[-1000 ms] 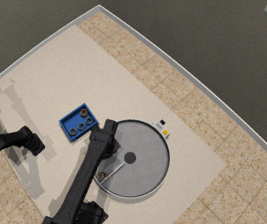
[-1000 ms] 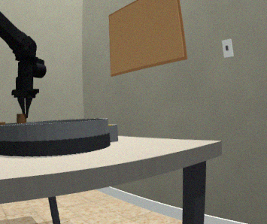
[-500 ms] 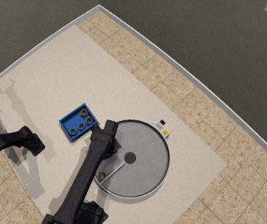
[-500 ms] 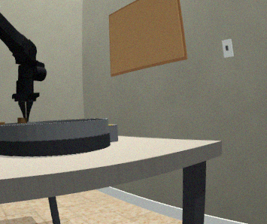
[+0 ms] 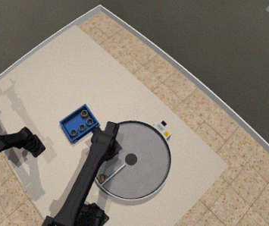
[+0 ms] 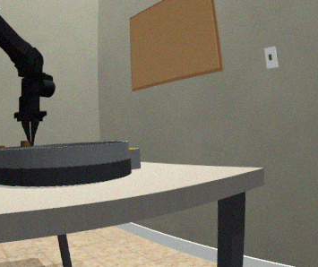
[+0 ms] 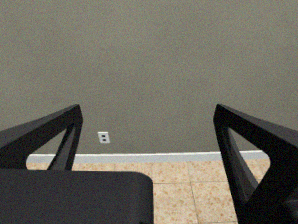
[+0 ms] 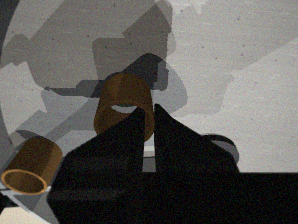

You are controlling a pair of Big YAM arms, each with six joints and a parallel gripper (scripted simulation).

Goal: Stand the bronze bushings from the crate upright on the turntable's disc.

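The blue crate lies 10 mm behind my right hand, 270 mm to the left of it and 70 mm below it. Also, from my right hand: turntable disc: 50 mm ahead, 90 mm to the right, 40 mm below.
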